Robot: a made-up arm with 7 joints. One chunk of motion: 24 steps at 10 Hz.
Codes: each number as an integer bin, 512 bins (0 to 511) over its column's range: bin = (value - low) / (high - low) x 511, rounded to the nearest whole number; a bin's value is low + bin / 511 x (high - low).
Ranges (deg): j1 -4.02..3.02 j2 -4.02..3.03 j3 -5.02..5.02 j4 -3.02..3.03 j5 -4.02..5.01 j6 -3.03..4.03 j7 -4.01..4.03
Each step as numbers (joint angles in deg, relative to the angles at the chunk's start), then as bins.
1 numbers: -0.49 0.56 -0.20 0.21 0.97 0.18 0.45
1 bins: 256 332 245 273 282 232 283
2 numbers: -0.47 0.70 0.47 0.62 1.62 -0.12 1.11
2 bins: 258 342 279 307 319 211 325
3 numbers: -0.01 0.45 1.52 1.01 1.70 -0.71 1.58
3 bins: 291 324 333 340 324 168 355
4 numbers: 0.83 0.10 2.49 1.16 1.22 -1.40 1.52
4 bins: 352 299 382 353 297 118 351
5 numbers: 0.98 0.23 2.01 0.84 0.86 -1.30 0.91
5 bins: 363 308 358 326 276 125 313
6 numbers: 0.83 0.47 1.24 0.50 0.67 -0.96 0.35
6 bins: 352 325 319 297 265 150 277
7 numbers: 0.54 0.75 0.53 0.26 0.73 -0.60 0.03
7 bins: 331 346 282 277 269 176 257
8 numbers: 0.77 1.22 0.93 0.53 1.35 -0.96 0.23
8 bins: 348 380 303 300 304 150 269
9 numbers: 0.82 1.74 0.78 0.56 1.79 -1.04 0.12
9 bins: 351 417 295 302 329 144 262
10 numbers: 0.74 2.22 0.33 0.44 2.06 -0.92 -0.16
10 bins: 346 452 272 292 344 153 245
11 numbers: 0.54 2.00 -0.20 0.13 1.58 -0.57 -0.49
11 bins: 331 436 245 266 317 178 224
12 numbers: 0.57 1.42 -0.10 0.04 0.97 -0.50 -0.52
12 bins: 333 394 250 258 282 183 222
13 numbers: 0.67 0.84 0.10 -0.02 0.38 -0.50 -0.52
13 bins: 340 352 261 253 249 183 222
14 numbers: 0.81 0.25 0.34 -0.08 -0.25 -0.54 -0.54
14 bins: 351 309 273 248 213 180 221
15 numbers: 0.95 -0.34 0.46 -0.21 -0.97 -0.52 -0.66
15 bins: 361 267 279 237 173 182 213
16 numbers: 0.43 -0.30 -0.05 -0.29 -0.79 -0.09 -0.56
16 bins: 323 270 253 231 183 213 219
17 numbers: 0.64 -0.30 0.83 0.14 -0.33 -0.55 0.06
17 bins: 338 270 298 267 209 180 259
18 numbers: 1.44 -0.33 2.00 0.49 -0.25 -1.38 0.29
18 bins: 396 267 357 296 213 119 273
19 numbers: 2.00 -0.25 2.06 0.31 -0.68 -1.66 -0.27
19 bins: 437 273 360 281 189 99 238
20 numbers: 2.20 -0.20 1.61 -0.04 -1.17 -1.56 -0.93
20 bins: 451 277 337 252 161 106 196
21 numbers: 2.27 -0.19 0.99 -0.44 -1.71 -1.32 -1.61
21 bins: 457 278 306 218 131 124 153
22 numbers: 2.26 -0.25 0.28 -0.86 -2.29 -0.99 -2.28
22 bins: 456 273 270 182 98 148 110
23 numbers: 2.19 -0.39 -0.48 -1.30 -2.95 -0.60 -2.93
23 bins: 451 263 231 145 61 176 69
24 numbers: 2.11 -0.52 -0.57 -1.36 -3.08 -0.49 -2.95
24 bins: 445 254 226 140 53 184 67
